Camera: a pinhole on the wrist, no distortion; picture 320 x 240 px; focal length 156.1 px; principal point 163.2 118.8 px. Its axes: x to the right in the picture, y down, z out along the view. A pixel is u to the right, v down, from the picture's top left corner.
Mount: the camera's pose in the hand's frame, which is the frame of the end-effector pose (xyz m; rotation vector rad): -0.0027 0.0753 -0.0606 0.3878 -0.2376 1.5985
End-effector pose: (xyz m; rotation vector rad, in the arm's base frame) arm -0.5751 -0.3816 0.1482 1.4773 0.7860 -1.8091
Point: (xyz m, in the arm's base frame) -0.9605 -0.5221 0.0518
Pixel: 120.5 81.1
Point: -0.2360 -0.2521 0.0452
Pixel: behind the camera
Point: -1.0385 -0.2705 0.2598
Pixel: 28.9 159.3
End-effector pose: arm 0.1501 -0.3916 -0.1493 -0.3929 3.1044 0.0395
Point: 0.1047 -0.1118 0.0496
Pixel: behind the camera
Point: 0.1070 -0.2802 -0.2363
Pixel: 283.6 108.2
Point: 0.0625 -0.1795 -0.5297
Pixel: 295.0 113.0
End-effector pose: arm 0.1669 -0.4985 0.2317 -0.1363 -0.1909 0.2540
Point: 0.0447 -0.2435 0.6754
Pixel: 275.9 121.4
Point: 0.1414 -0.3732 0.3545
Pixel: 257.5 102.9
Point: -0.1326 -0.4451 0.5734
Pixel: 232.1 214.3
